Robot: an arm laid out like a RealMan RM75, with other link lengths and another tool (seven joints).
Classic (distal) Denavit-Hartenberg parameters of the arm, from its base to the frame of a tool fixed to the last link. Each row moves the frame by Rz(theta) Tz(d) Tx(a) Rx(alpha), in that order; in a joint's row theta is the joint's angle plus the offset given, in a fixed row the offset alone. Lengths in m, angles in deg.
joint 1: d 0.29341, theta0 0, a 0, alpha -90
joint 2: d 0, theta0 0, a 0, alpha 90
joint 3: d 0.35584, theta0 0, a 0, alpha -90
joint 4: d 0, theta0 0, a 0, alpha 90
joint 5: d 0.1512, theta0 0, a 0, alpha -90
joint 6: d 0, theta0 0, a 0, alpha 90
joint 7: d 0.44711, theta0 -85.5, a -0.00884, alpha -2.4
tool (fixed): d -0.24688, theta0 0, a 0, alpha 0
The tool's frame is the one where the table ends.
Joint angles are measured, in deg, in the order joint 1, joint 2, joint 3, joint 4, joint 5, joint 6, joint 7. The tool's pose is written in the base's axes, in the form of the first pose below.
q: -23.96 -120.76 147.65 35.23 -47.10 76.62 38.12
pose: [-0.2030 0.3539 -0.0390], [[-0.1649 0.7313 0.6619], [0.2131 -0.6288 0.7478], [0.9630 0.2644 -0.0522]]
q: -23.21 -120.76 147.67 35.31 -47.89 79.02 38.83
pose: [-0.2051 0.3506 -0.0304], [[-0.1854 0.7265 0.6617], [0.1759 -0.6380 0.7497], [0.9668 0.2554 -0.0095]]
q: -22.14 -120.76 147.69 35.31 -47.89 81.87 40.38
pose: [-0.2073 0.3440 -0.0218], [[-0.1898 0.7201 0.6674], [0.1293 -0.6555 0.7440], [0.9733 0.2275 0.0313]]
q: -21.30 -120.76 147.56 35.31 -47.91 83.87 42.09
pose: [-0.2097 0.3394 -0.0151], [[-0.1860 0.7201 0.6685], [0.0864 -0.6658 0.7411], [0.9787 0.1956 0.0616]]
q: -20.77 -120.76 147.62 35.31 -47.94 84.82 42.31
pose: [-0.2115 0.3363 -0.0124], [[-0.1915 0.7194 0.6677], [0.0736 -0.6678 0.7407], [0.9787 0.1909 0.0749]]
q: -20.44 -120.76 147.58 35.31 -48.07 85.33 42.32
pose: [-0.2131 0.3348 -0.0105], [[-0.1972 0.7205 0.6648], [0.0657 -0.6668 0.7423], [0.9782 0.1901 0.0842]]
